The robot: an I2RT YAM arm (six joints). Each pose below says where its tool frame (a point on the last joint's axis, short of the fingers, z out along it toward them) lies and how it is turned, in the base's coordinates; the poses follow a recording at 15 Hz.
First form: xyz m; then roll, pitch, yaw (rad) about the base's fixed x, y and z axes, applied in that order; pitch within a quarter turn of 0, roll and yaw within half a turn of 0.
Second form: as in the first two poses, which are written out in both.
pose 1, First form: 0.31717, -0.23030, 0.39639, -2.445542, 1.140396, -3.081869
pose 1, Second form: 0.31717, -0.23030, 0.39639, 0.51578, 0.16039, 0.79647, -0.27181
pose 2, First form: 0.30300, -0.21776, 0.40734, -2.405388, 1.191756, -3.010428
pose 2, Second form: 0.30300, -0.21776, 0.40734, 0.54203, 0.15092, 0.78379, -0.26287
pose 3, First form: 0.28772, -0.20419, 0.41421, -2.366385, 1.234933, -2.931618
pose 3, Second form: 0.28772, -0.20419, 0.41421, 0.56537, 0.13852, 0.77364, -0.25031
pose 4, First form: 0.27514, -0.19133, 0.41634, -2.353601, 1.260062, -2.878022
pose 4, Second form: 0.27514, -0.19133, 0.41634, 0.58007, 0.12617, 0.76935, -0.23600
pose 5, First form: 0.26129, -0.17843, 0.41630, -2.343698, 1.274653, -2.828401
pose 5, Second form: 0.26129, -0.17843, 0.41630, 0.59030, 0.11282, 0.76756, -0.22286
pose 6, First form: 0.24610, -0.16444, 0.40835, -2.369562, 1.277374, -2.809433
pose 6, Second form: 0.24610, -0.16444, 0.40835, 0.59465, 0.09840, 0.77067, -0.20682
